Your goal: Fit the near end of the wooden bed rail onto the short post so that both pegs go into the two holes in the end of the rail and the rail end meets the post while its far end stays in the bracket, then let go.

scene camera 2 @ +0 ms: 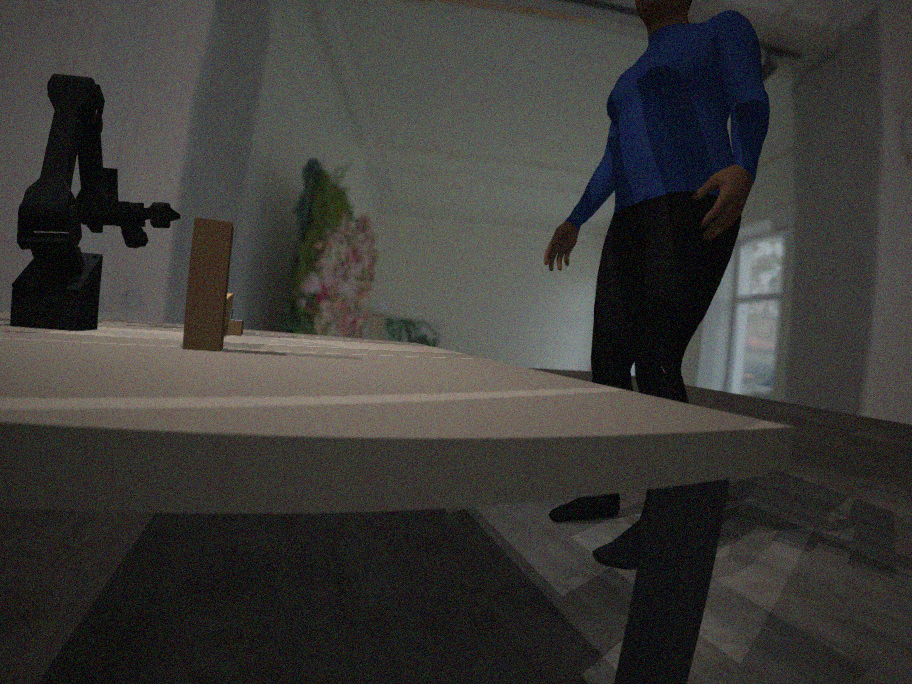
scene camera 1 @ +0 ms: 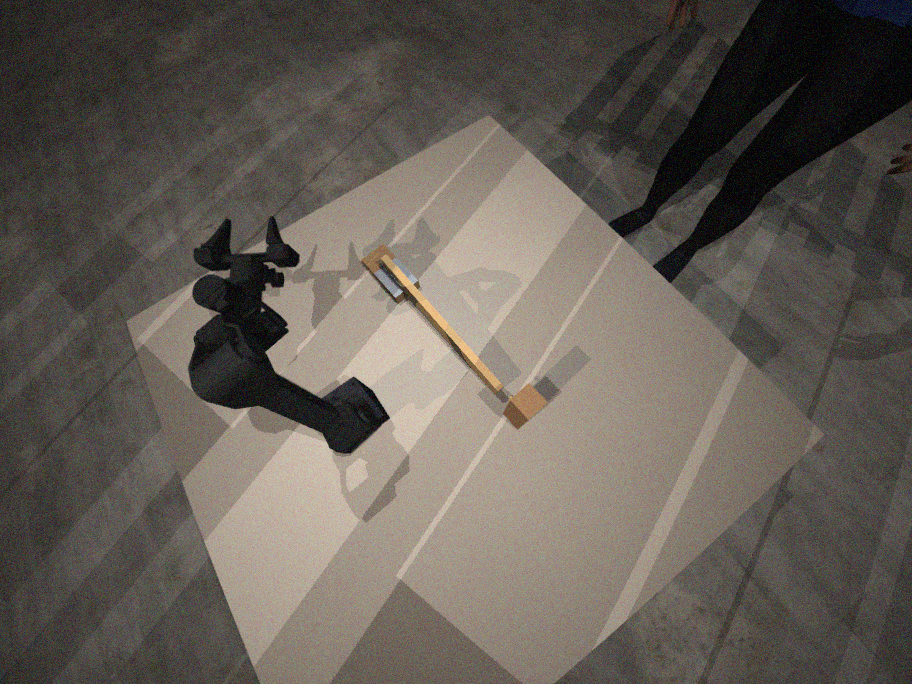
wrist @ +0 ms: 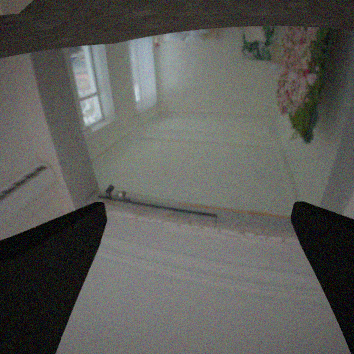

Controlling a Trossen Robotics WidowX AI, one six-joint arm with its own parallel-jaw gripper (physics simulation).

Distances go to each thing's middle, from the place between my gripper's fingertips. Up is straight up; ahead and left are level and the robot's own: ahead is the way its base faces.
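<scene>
The short wooden post [scene camera 2: 211,247] is 640 mm to the right of my hand, 150 mm ahead of it and 210 mm below it. As for the wooden bed rail [scene camera 1: 445,329], that's 170 mm ahead of my hand, 350 mm to the right of it and 250 mm below it. Going by their middles, the wooden bed rail is the nearest to my hand of the things named here.
</scene>
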